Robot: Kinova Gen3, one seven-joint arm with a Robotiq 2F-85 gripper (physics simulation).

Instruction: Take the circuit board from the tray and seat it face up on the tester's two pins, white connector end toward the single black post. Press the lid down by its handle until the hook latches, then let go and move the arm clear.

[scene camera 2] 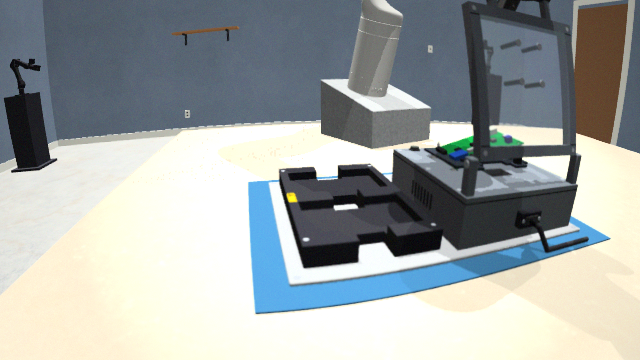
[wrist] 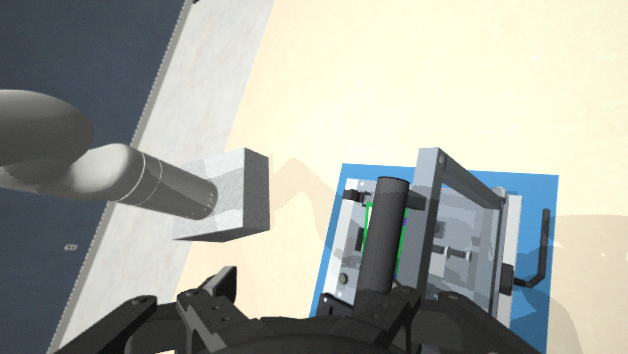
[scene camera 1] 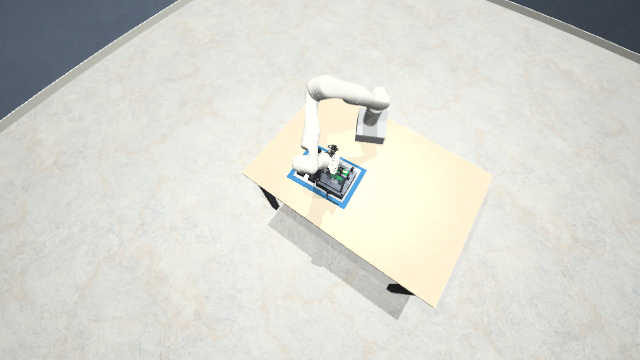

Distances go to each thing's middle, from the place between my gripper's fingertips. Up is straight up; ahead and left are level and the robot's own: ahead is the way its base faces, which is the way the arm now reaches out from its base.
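The clear lid (scene camera 2: 521, 69) is where I measure from at this moment: my hand is 8 cm above it, 7 cm short of it and 2 cm to the right of it.
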